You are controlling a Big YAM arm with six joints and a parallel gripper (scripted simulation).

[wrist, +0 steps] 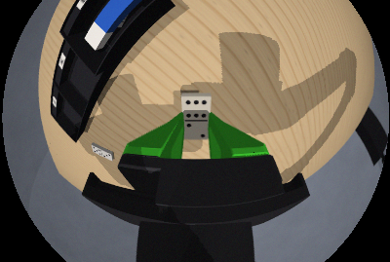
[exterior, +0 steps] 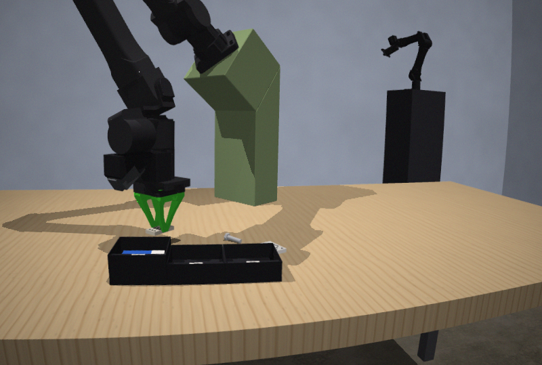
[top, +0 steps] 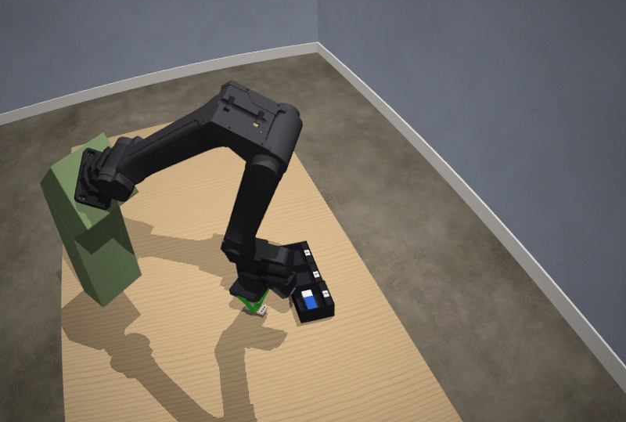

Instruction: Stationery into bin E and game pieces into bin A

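Right now the joined black bins is 15 cm ahead of my hand, 5 cm to the left of it and 1 cm below it. From my hand the other things lie so: grey bolt (13 cm to the left, 3 cm below, 1 cm ahead); white domino (right at my hand); blue-and-white eraser (13 cm ahead, 3 cm to the right, 1 cm below).
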